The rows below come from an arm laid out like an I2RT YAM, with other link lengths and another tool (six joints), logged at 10 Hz.
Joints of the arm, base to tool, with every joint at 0 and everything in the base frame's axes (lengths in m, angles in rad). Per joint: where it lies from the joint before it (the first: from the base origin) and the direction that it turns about. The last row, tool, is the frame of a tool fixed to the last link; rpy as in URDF.
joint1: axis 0 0 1 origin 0 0 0.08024
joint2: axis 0 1 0 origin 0.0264 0.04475 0.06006
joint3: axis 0 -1 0 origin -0.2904 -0.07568 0
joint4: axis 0 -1 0 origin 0.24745 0.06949 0.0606
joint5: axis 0 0 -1 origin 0.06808 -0.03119 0.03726
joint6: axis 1 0 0 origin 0.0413 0 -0.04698
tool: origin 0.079 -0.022 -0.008 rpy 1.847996 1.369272 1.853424
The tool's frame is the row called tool.
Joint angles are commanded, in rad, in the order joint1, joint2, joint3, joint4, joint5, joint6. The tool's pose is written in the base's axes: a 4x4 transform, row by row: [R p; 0 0 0 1], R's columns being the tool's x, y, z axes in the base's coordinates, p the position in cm. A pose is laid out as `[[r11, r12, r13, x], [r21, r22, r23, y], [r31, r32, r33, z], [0, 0, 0, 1]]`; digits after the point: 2 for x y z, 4 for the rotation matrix.
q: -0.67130, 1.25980, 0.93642, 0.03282, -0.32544, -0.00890
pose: [[-0.2068, 0.3848, 0.8995, 30.33], [0.3635, 0.8838, -0.2945, -20.91], [-0.9083, 0.2661, -0.3227, 32.46], [0, 0, 0, 1]]
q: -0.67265, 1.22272, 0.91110, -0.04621, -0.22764, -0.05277
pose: [[-0.2565, 0.4758, 0.8413, 28.48], [0.3630, 0.8542, -0.3723, -21.06], [-0.8958, 0.2099, -0.3918, 31.29], [0, 0, 0, 1]]
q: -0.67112, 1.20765, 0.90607, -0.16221, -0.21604, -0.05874
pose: [[-0.3308, 0.5003, 0.8002, 27.36], [0.4150, 0.8387, -0.3528, -20.29], [-0.8476, 0.2154, -0.4850, 29.63], [0, 0, 0, 1]]
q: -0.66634, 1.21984, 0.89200, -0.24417, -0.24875, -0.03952
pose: [[-0.3972, 0.4965, 0.7718, 26.98], [0.4839, 0.8279, -0.2836, -19.26], [-0.7798, 0.2608, -0.5691, 27.36], [0, 0, 0, 1]]
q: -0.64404, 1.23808, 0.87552, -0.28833, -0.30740, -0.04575
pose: [[-0.4666, 0.4471, 0.7632, 27.34], [0.5046, 0.8432, -0.1854, -17.72], [-0.7264, 0.2986, -0.6190, 25.56], [0, 0, 0, 1]]
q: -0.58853, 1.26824, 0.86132, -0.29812, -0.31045, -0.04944
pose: [[-0.5276, 0.4091, 0.7445, 28.27], [0.4960, 0.8598, -0.1210, -16.12], [-0.6896, 0.3054, -0.6566, 23.98], [0, 0, 0, 1]]
